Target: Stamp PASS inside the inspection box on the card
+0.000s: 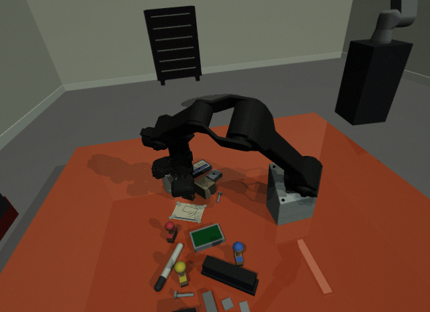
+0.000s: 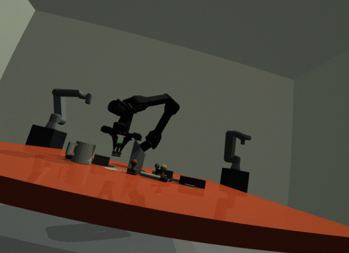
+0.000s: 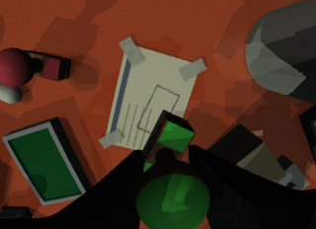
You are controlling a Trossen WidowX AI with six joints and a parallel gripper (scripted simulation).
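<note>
The white card is 10 mm ahead of my gripper tip, 10 mm to the left of it and 80 mm below it. Also, from my gripper tip: green-knobbed stamp right at my gripper tip; red-knobbed stamp 50 mm ahead, 100 mm to the left, 60 mm below; tan box 60 mm behind, 80 mm to the right, 60 mm below.
</note>
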